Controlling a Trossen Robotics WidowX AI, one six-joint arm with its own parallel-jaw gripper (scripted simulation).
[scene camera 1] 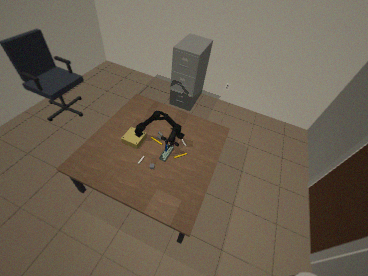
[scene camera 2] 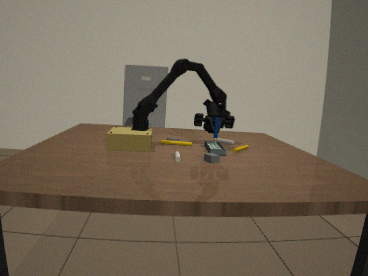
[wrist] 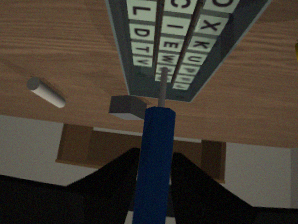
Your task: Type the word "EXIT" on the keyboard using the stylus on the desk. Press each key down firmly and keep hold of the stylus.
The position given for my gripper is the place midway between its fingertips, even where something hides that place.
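There's a grey block (wrist: 126, 107) to be seen here, and so is my gripper (wrist: 155, 157).
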